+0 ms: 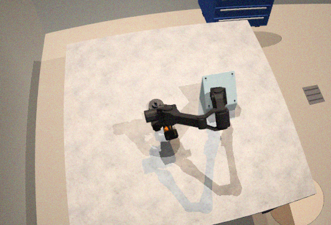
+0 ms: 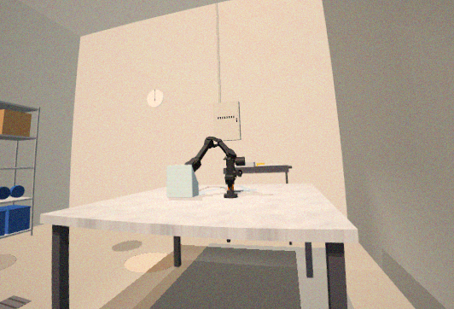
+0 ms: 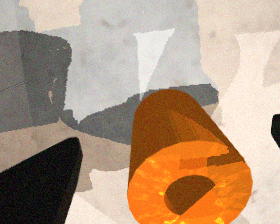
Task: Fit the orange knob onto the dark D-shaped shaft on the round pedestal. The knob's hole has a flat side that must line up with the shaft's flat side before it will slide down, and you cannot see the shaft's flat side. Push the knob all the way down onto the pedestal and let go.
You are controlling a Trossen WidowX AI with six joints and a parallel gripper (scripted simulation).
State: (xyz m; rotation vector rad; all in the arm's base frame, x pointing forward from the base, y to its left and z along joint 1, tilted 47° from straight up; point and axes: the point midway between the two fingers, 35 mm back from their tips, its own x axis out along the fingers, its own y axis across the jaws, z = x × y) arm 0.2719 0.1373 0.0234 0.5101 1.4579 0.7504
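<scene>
Right now my gripper tip is 10 mm past the orange knob. Round my gripper tip: round pedestal: 40 mm ahead, 150 mm to the right.
</scene>
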